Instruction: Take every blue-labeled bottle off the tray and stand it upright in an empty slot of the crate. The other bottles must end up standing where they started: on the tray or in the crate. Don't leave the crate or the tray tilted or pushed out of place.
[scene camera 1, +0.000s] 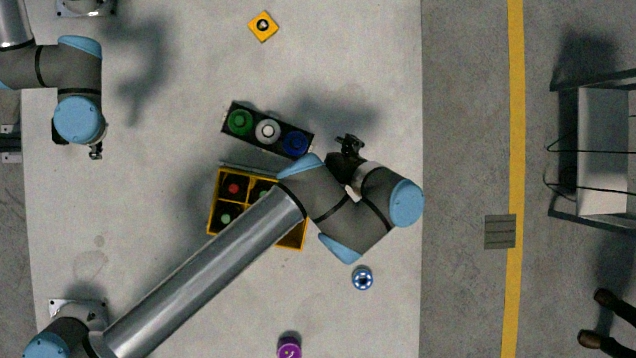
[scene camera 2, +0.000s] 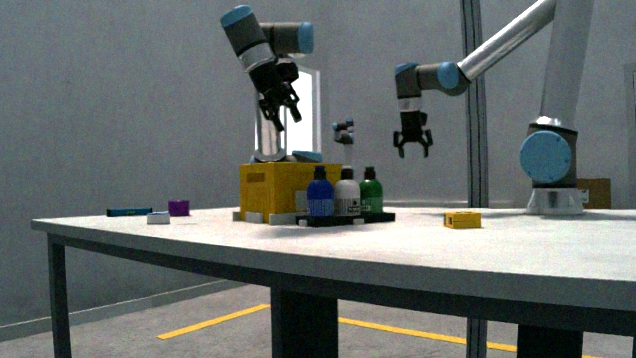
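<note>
A blue bottle (scene camera 1: 295, 143) (scene camera 2: 320, 197), a white bottle (scene camera 1: 268, 131) (scene camera 2: 346, 199) and a green bottle (scene camera 1: 240, 121) (scene camera 2: 371, 196) stand upright in a row on the black tray (scene camera 1: 309, 137) (scene camera 2: 386, 217). The yellow crate (scene camera 1: 213, 202) (scene camera 2: 257, 195) stands beside the tray. A red top (scene camera 1: 233, 188) and a pale green top (scene camera 1: 226, 218) show in its slots, with another green top (scene camera 1: 263, 193) partly covered; the right arm hides other slots. My right gripper (scene camera 1: 351, 143) (scene camera 2: 289, 125) is open and tilted, above crate height, beside the tray's blue-bottle end. My left gripper (scene camera 1: 96, 151) (scene camera 2: 412, 152) is open, pointing down, away from the tray.
A yellow block (scene camera 1: 263, 26) (scene camera 2: 462, 220) lies beyond the tray. A blue-and-white round object (scene camera 1: 362, 278) (scene camera 2: 158, 218) and a purple object (scene camera 1: 289, 347) (scene camera 2: 178, 208) are on the crate's other side. A flat teal box (scene camera 2: 129, 212) lies near the table's far left in scene camera 2.
</note>
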